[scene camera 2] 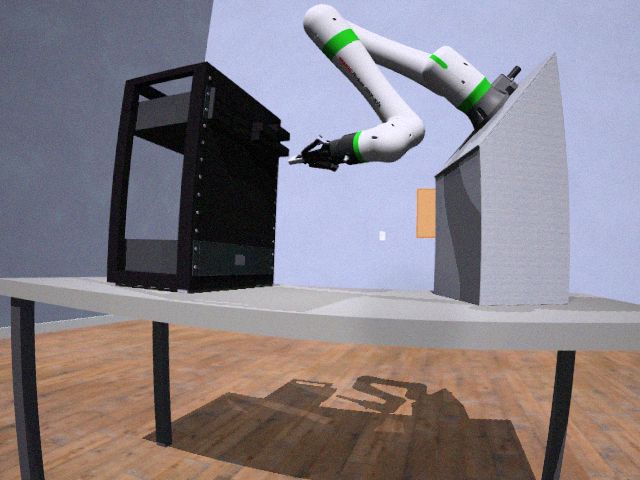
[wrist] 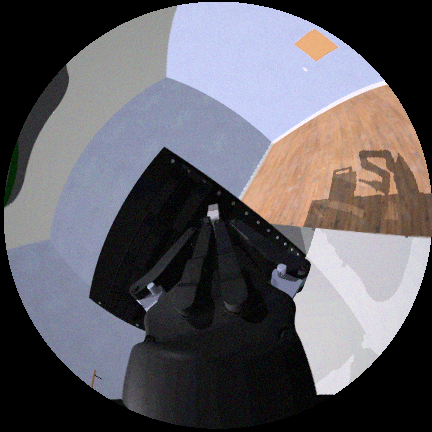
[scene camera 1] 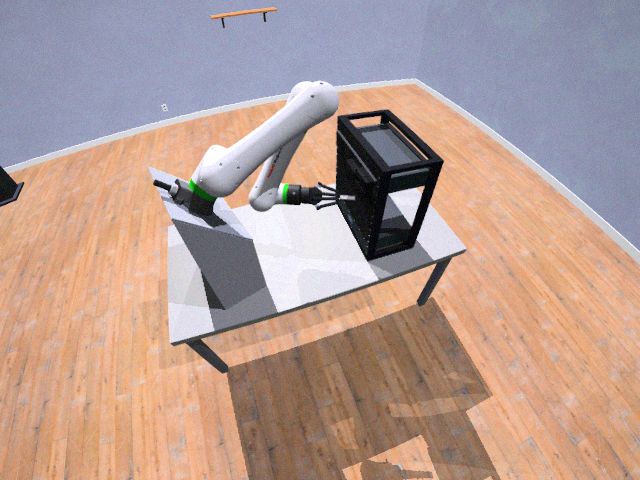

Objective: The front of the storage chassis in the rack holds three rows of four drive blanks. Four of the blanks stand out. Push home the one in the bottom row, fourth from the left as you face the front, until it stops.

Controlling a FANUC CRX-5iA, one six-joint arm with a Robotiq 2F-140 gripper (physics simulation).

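Frame: origin at the arm's base, x ahead, y left, z up, level; millimetres.
Seen in the pictures: gripper, fingertip midpoint: [scene camera 2: 290, 160] [wrist: 214, 211] [scene camera 1: 354, 198]; arm's base, origin of the base link: [scene camera 2: 493, 113] [scene camera 1: 195, 204].
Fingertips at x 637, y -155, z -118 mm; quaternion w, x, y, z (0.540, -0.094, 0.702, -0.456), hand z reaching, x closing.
Note:
Pixels of each thing's top centre, then the offset from my fingertips to it.
- black rack, middle of its top: [scene camera 2: 212, 100] [wrist: 128, 226] [scene camera 1: 384, 135] dx +239, dy +146, dz +177 mm
- dark blank, middle of its top: [wrist: 184, 203] [scene camera 2: 267, 146] [scene camera 1: 372, 183] dx +85, dy +2, dz +53 mm
- further blank, middle of its top: [wrist: 149, 236] [scene camera 2: 253, 128] [scene camera 1: 362, 163] dx +102, dy +111, dz +81 mm
- lower chassis panel, middle of its top: [scene camera 2: 238, 244] [scene camera 1: 351, 213] dx +106, dy +166, dz -288 mm
The black rack [scene camera 1: 379, 217] [scene camera 2: 188, 180] [wrist: 239, 208] stands on the table with its front toward the arm. In scene camera 2 a dark blank [scene camera 2: 283, 150] stands out at the far right of the front, low in the chassis; its row is hard to tell. Another blank [scene camera 2: 284, 134] stands out just above it, and a further blank [scene camera 2: 256, 130] shows nearer the middle. My gripper [scene camera 1: 347, 197] [scene camera 2: 294, 160] [wrist: 214, 211] is shut and empty, its pale tips before the front's right side, slightly below the lower blank in scene camera 2. Contact cannot be told. The wrist view shows the blanks too dark to separate.
The table [scene camera 1: 320, 289] [scene camera 2: 361, 330] carries the rack and the arm's grey slanted pedestal [scene camera 1: 227, 268] [scene camera 2: 522, 217]. A lower chassis panel [scene camera 2: 222, 258] sits near the rack's bottom. The rack's right rail lies close beside the fingertips in the wrist view.

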